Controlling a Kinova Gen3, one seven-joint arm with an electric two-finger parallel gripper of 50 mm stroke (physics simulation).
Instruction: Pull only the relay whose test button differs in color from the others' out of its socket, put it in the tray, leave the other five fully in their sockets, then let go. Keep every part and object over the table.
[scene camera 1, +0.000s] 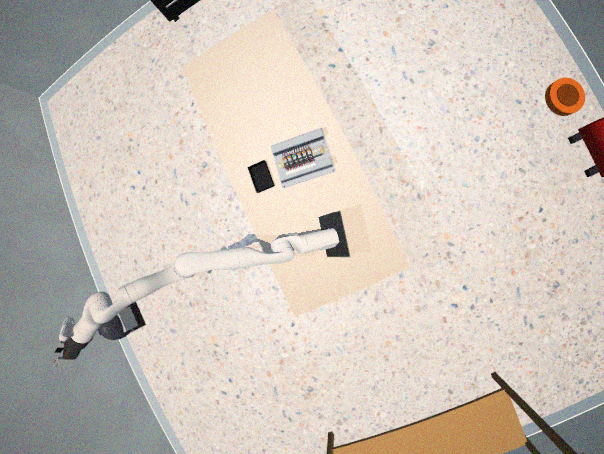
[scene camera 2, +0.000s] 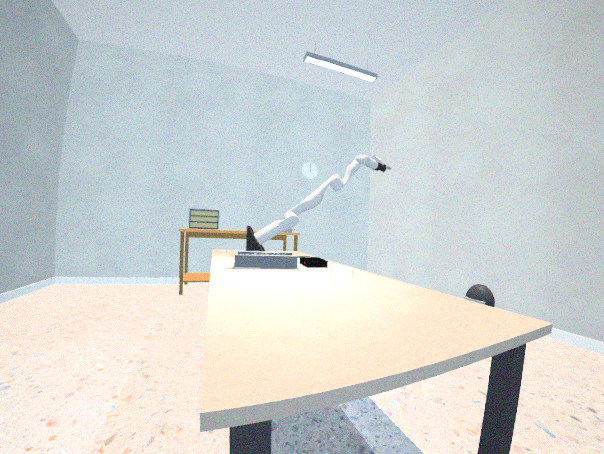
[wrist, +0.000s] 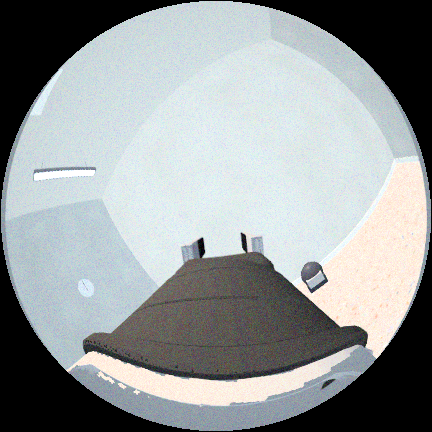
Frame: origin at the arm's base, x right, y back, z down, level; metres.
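Seen in the pictures: gripper, between the fingertips: (scene camera 1: 56, 358) (scene camera 2: 387, 167) (wrist: 222, 242); arm's base, origin of its link: (scene camera 1: 333, 236) (scene camera 2: 257, 239).
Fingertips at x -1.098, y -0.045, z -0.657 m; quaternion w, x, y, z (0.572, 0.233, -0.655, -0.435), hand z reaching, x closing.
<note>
Offsets run from my fingertips to a thing's top centre. Level surfaces: height alone.
A row of relays @[dy -0.437, dx +1.126, dz +0.700 m] (scene camera 1: 298, 157) stands on a grey panel (scene camera 1: 325, 161) (scene camera 2: 266, 262) on the table. The relays are tiny in scene camera 1; most tops look orange, with a hint of green among them, but I cannot surely tell which button differs. Scene camera 2 shows the panel from its side. The black tray @[dy -0.450, dx +0.871, dz +0.734 m] (scene camera 1: 261, 176) (scene camera 2: 314, 262) lies on the table beside the panel, a small gap apart. My gripper (scene camera 1: 58, 353) (scene camera 2: 388, 168) (wrist: 222, 242) is open and empty, raised high and far out past the table's side, away from the panel and tray. The wrist view shows neither relays nor tray.
The arm (scene camera 1: 225, 260) (scene camera 2: 312, 200) reaches from its dark base (scene camera 1: 335, 235) (scene camera 2: 252, 240) on the table @[dz +0.769 m] (scene camera 1: 240, 100) (scene camera 2: 350, 325). A dark round-topped object (scene camera 2: 480, 295) (wrist: 313, 274) stands by the wall. A wooden bench (scene camera 1: 430, 425) and an orange round container (scene camera 1: 567, 95) stand away from the table.
</note>
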